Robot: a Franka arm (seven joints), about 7 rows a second.
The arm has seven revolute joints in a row. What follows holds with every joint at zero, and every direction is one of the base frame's.
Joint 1 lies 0.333 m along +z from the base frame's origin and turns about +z.
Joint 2 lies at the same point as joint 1 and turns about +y.
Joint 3 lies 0.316 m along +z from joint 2 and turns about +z.
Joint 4 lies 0.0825 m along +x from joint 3 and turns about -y.
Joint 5 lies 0.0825 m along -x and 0.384 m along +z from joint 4 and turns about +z.
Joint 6 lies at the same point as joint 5 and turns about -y.
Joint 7 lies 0.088 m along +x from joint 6 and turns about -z.
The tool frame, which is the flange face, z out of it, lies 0.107 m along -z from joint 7; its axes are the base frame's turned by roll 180, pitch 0 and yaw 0 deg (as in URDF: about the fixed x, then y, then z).
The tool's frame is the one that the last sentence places.
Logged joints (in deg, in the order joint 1, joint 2, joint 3, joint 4, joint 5, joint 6, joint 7), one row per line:
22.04, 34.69, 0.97, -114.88, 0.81, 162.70, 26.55
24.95, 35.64, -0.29, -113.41, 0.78, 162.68, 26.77
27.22, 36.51, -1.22, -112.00, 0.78, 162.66, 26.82
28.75, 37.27, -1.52, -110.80, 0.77, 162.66, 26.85
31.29, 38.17, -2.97, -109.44, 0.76, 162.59, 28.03
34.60, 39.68, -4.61, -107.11, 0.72, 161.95, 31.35
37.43, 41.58, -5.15, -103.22, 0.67, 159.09, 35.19
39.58, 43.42, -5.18, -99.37, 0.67, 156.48, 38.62
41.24, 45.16, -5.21, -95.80, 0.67, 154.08, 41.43
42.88, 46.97, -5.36, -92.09, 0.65, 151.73, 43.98
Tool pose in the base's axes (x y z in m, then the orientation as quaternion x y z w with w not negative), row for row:
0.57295, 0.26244, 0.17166, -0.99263, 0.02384, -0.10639, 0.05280
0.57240, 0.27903, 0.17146, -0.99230, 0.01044, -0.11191, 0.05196
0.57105, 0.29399, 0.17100, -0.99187, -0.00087, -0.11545, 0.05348
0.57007, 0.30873, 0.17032, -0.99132, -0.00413, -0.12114, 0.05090
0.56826, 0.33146, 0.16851, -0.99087, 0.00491, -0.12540, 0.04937
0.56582, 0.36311, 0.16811, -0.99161, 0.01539, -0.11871, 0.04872
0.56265, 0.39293, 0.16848, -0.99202, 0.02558, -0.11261, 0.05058
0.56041, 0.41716, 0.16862, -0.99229, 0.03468, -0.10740, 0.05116
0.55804, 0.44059, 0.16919, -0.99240, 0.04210, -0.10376, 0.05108
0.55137, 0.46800, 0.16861, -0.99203, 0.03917, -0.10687, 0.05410
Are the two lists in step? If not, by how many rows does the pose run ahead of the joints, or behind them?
The pose runs 1 row ahead of the joints: the pose in row i belongs to the joints in row i + 1.
